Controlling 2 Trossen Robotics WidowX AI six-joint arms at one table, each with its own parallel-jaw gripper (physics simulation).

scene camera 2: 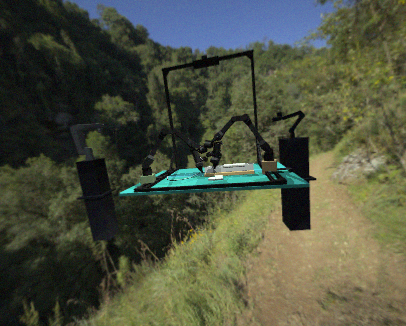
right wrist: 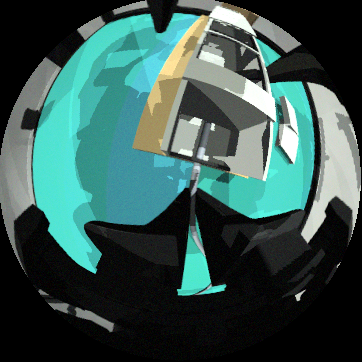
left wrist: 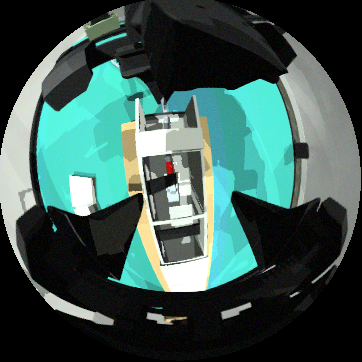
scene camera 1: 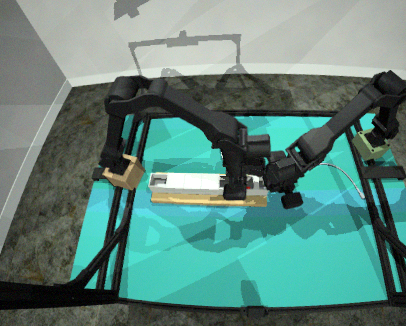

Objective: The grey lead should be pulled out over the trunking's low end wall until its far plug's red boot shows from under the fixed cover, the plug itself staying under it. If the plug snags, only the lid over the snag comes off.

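Pixels of known places: left gripper, fingertip midpoint: (scene camera 2: 215,167) (right wrist: 215,49) (left wrist: 188,196); right gripper, fingertip midpoint: (scene camera 2: 202,173) (right wrist: 191,192) (left wrist: 160,101); left arm's base, origin of the base link: (scene camera 2: 269,160) (left wrist: 180,319) (scene camera 1: 119,165); right arm's base, origin of the base link: (scene camera 2: 147,174) (scene camera 1: 374,139).
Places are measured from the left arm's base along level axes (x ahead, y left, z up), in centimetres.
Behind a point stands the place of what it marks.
The trunking (scene camera 1: 175,190) (left wrist: 204,192) {x 42.8, y 3.8, z -2.0 cm} lies on a wooden base (scene camera 1: 210,201) {x 33.3, y -1.1, z -7.0 cm} (left wrist: 210,165) {x 45.2, y 1.4, z -7.0 cm}. The grey lead (scene camera 1: 350,179) {x 81.1, y 20.6, z -8.9 cm} (right wrist: 205,137) {x 48.5, y 7.6, z -5.9 cm} passes over its low end wall and under the fixed cover (left wrist: 170,141) {x 46.3, y 7.1, z -1.8 cm} (right wrist: 227,89). The red boot (left wrist: 169,167) {x 44.3, y 6.6, z -5.9 cm} shows in the open bay beyond that cover, with the pale plug (left wrist: 173,194) {x 41.3, y 5.8, z -5.9 cm} behind it, beside a dark bar. My right gripper (right wrist: 191,192) {x 52.8, y 8.9, z -7.2 cm} is shut on the lead just outside the end wall. My left gripper (left wrist: 188,196) {x 42.0, y 4.8, z -3.1 cm} is open above the open bays, one finger on each side of the trunking, holding nothing.
Two white lids (right wrist: 287,142) {x 39.7, y 20.0, z -8.2 cm} (scene camera 2: 216,177) {x 35.4, y 21.0, z -7.8 cm} lie on the table beside the trunking; one also shows in the left wrist view (left wrist: 81,190) {x 39.2, y 20.4, z -8.2 cm}. More white lids (scene camera 1: 195,181) (left wrist: 186,277) cover the trunking's middle. Both arms are close together over the low end. The lead's tail curves across the table.
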